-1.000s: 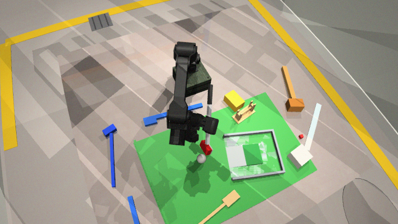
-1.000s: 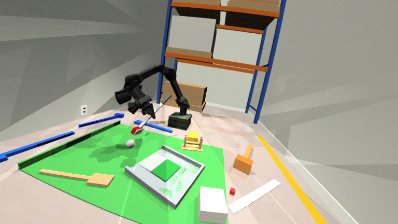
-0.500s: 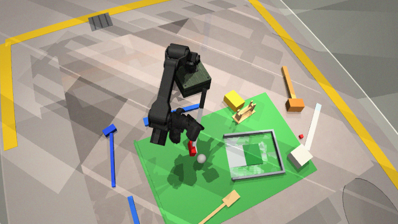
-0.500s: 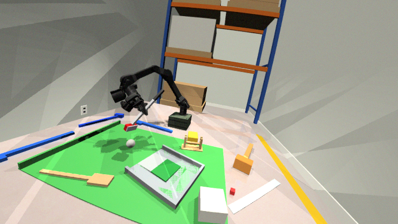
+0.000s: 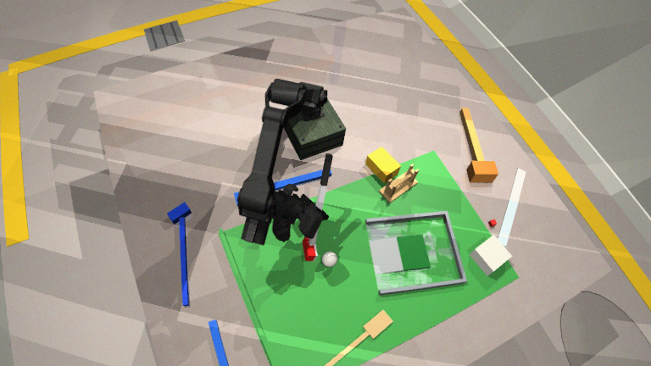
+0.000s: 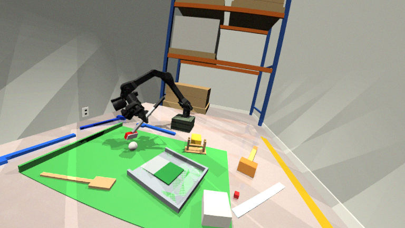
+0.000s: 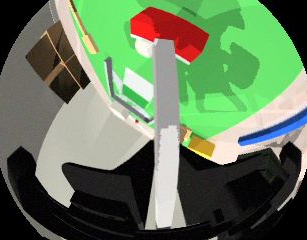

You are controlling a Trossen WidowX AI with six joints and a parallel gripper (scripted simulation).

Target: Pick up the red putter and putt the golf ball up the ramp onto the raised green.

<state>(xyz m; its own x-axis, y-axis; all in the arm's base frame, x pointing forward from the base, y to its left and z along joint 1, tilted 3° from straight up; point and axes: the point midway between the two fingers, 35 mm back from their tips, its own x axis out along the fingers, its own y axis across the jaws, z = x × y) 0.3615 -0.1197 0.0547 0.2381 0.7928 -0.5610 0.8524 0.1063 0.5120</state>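
The white golf ball lies 8 cm ahead of my gripper tip, 1 cm to the right of it and 10 cm below it. Round my gripper tip: green mat 11 cm ahead, 10 cm to the left, 13 cm below; then wooden stand 7 cm behind, 27 cm to the left, 9 cm below; then yellow block 15 cm behind, 25 cm to the left, 10 cm below.
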